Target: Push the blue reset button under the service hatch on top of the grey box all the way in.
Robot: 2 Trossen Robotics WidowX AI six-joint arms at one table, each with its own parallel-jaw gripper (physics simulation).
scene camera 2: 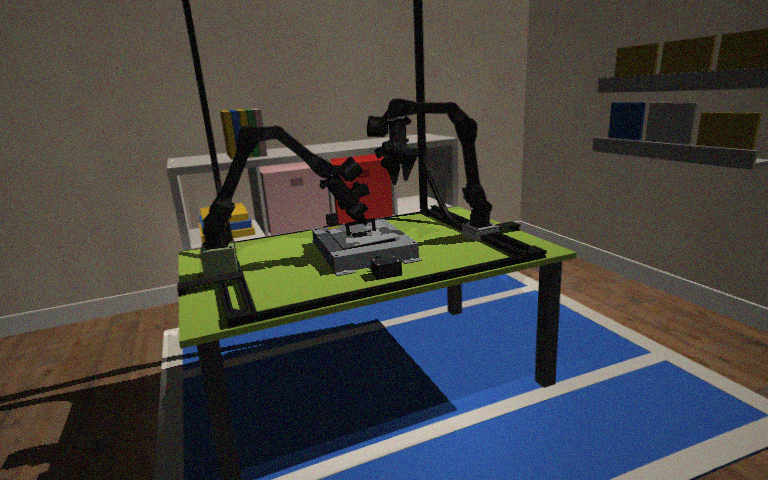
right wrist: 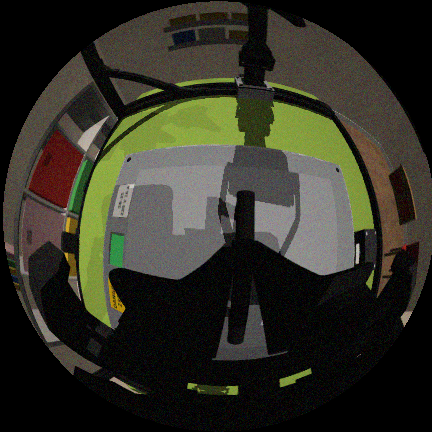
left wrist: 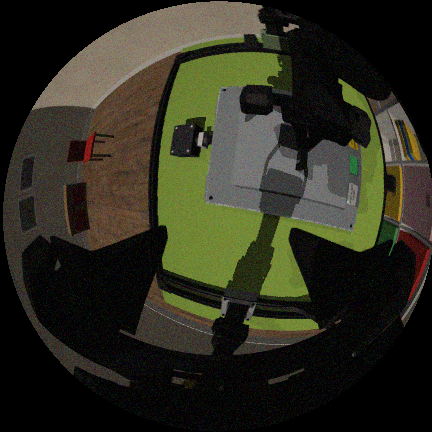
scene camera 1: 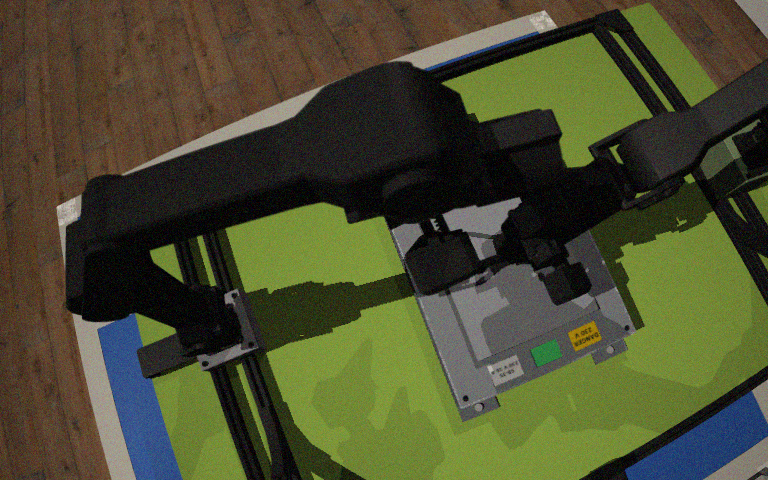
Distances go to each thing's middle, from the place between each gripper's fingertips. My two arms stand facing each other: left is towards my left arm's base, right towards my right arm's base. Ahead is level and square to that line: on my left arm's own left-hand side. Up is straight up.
Right now my right hand is 3 cm to the left of the service hatch (scene camera 1: 502,306) and 2 cm above it.
I see the service hatch 16 cm below my left hand, 14 cm to the right of it and 7 cm behind it.
